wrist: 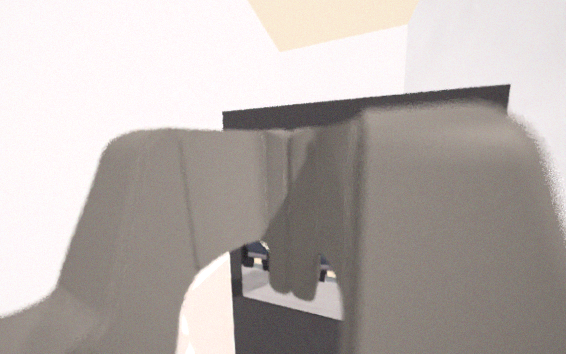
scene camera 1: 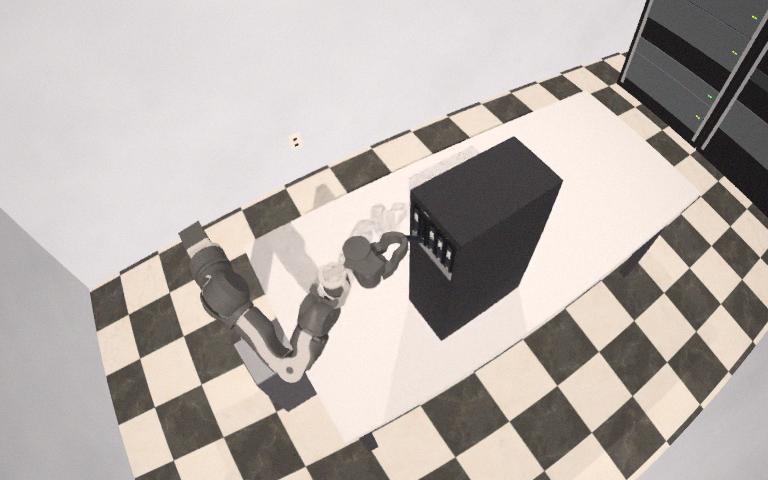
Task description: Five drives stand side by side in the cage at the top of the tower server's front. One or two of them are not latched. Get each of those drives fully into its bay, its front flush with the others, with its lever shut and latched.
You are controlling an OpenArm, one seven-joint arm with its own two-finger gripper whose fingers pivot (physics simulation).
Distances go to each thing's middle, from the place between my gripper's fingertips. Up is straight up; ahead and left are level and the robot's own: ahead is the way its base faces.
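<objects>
The arm base box (scene camera 1: 288, 395) is a long way behind my gripper, far to the left of it and well below it. As for the black tower server (scene camera 1: 493, 207), my gripper is 2 cm to the left of it, 22 cm short of it and 21 cm above it. Going by their middles, that server is the nearest to my gripper of the things named here.
</objects>
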